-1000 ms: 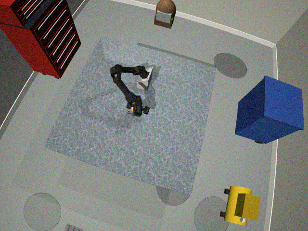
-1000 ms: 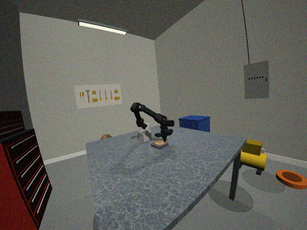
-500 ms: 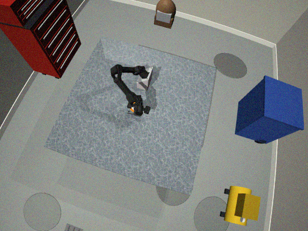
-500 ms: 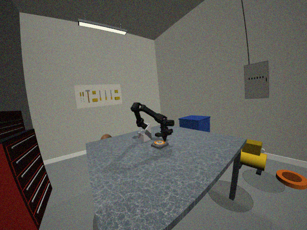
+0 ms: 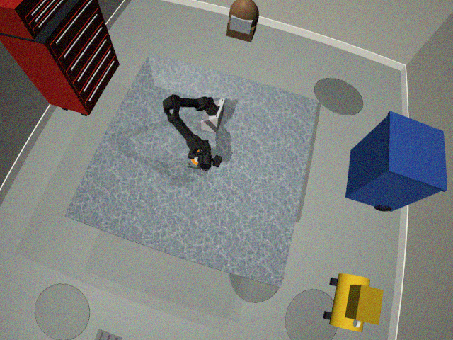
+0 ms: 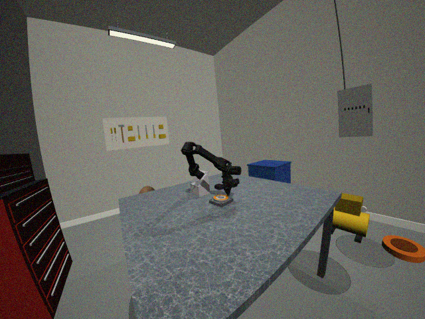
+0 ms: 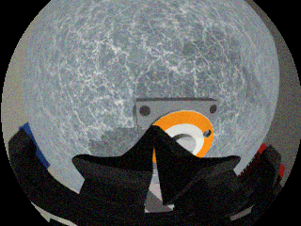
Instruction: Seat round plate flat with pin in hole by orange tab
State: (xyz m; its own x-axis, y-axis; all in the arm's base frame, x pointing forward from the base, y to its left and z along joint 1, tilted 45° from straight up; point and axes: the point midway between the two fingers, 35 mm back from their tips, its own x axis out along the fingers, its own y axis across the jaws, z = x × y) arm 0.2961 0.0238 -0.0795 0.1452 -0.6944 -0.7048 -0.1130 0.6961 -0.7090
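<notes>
My gripper tip is 50 mm to the left of the grey square base, 20 mm past it and 20 mm above it.
</notes>
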